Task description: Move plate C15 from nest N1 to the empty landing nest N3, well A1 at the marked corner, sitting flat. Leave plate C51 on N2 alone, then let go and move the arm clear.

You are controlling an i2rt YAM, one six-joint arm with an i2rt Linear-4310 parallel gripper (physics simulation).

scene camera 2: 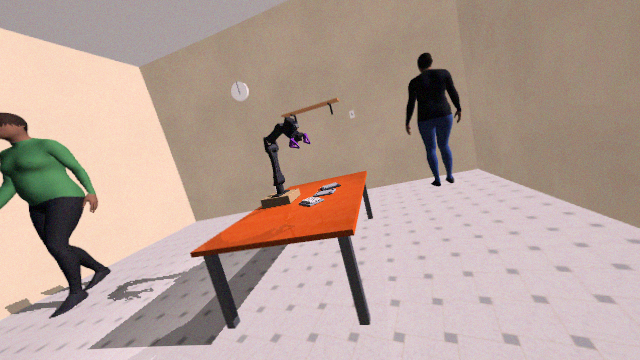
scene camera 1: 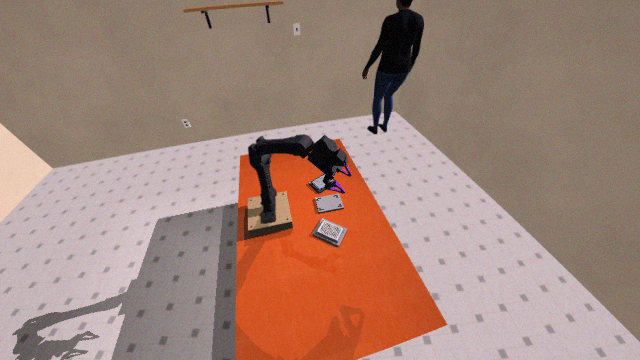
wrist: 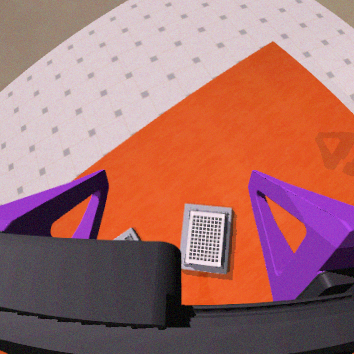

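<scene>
A white well plate [scene camera 1: 331, 229] [scene camera 2: 311, 201] [wrist: 206, 238] sits in the nearest grey nest [scene camera 1: 342, 239] [wrist: 229, 245]. The middle nest [scene camera 1: 329, 203] [scene camera 2: 326, 192] is a bare grey slab with dark corner marks. A greyer plate [scene camera 1: 319, 183] sits in the far nest, partly hidden by the gripper in scene camera 1. No labels are readable, so I cannot tell which plate is C15. A grey nest corner [wrist: 129, 235] shows beside the camera housing in the wrist view. My gripper [scene camera 1: 347, 182] [scene camera 2: 302, 145] [wrist: 178, 177] is open and empty, high above the table.
The arm's wooden base block [scene camera 1: 255, 215] [scene camera 2: 280, 199] stands on the orange table [scene camera 1: 320, 295] [scene camera 2: 280, 227] [wrist: 200, 130], left of the nests. A person in black [scene camera 1: 397, 45] [scene camera 2: 432, 95] stands beyond the table. A person in green [scene camera 2: 47, 170] is at the left in scene camera 2.
</scene>
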